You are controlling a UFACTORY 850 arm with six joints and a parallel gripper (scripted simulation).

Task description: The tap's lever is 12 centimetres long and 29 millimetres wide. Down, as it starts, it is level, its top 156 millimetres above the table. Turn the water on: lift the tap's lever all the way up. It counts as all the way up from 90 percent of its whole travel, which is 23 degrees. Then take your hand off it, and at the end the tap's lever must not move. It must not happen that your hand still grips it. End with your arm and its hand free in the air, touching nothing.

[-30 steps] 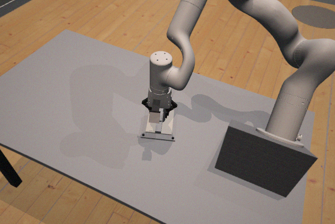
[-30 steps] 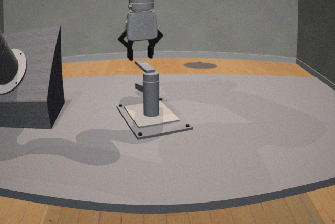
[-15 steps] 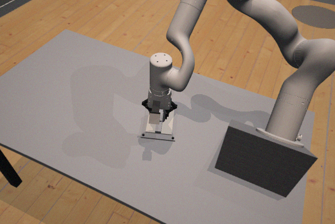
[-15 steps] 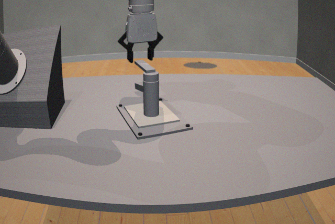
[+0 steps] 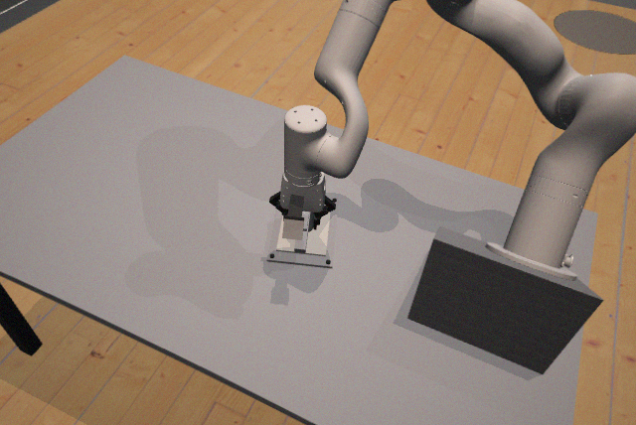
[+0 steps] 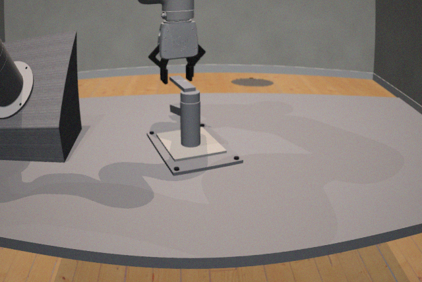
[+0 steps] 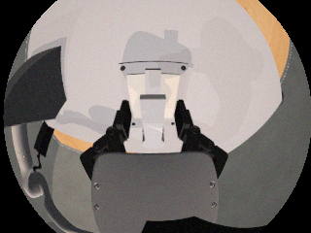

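Now: hand 20 mm short of the tap lever, 70 mm to the left of it and 20 mm above it.
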